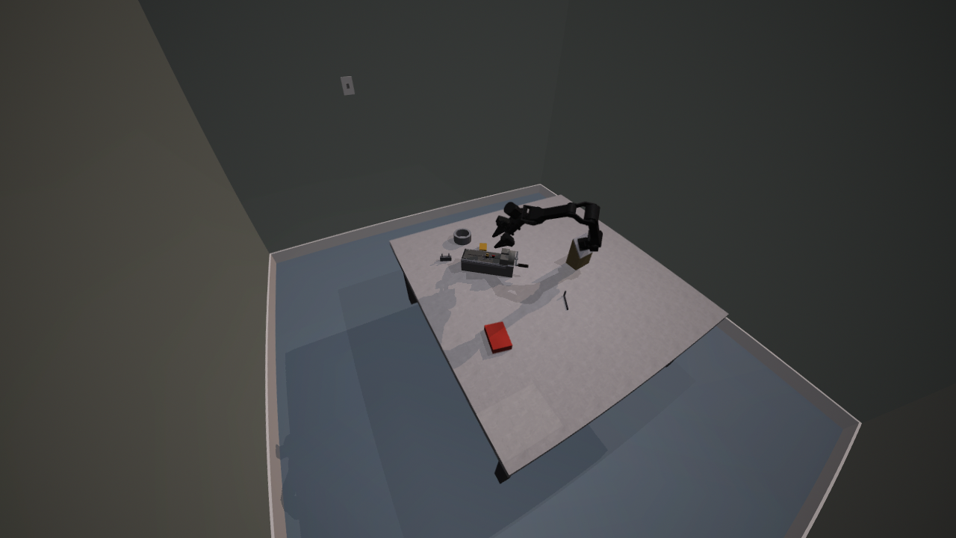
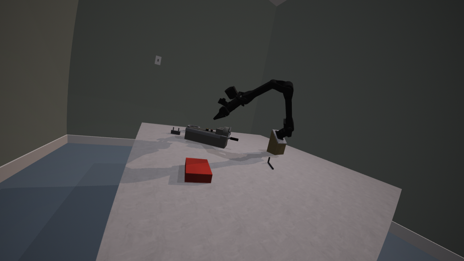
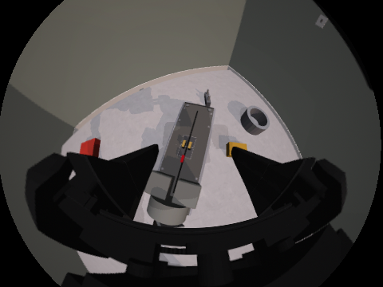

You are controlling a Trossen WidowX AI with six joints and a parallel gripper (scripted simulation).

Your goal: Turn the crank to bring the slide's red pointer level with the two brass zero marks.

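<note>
Now: the black crank handle 130 mm to the left of my gripper tip, 100 mm behind it and 90 mm below it. The rest, counted from my gripper tip: dark clip (200 mm ahead, 150 mm to the right, 130 mm below); then yellow block (140 mm to the right, 140 mm below, 20 mm behind); then red pointer (70 mm below, 20 mm to the left, 10 mm ahead).
</note>
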